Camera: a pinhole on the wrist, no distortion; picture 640 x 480 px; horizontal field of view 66.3 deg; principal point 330.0 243.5 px. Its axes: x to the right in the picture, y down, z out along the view. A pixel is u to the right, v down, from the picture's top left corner.
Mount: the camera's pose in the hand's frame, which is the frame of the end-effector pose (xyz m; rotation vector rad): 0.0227 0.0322 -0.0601 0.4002 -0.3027 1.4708
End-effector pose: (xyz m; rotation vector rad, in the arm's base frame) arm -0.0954 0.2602 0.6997 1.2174 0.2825 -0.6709
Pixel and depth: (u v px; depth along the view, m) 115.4 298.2 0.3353
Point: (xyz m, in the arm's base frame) -0.2807 0.0516 0.5794
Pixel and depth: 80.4 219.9 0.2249
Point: -0.1863 0.1331 0.5818
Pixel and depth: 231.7 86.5 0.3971
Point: -0.1428 -0.0664 0.5295
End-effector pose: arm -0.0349 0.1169 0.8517 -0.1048 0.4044 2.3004
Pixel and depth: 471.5 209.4 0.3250
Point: -0.0483 0.2682 1.0872
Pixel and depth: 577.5 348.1 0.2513
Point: -0.0454 0.1577 1.0759
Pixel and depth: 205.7 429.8 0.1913
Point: 0.0669 0.1751 0.9282
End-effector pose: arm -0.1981 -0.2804 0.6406 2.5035 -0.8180 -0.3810
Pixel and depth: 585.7 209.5 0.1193
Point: -0.2117 -0.3565 0.5920
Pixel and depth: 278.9 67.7 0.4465
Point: -0.0621 -0.3585 0.2461
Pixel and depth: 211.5 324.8 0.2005
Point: -0.1957 -0.2437 0.5048
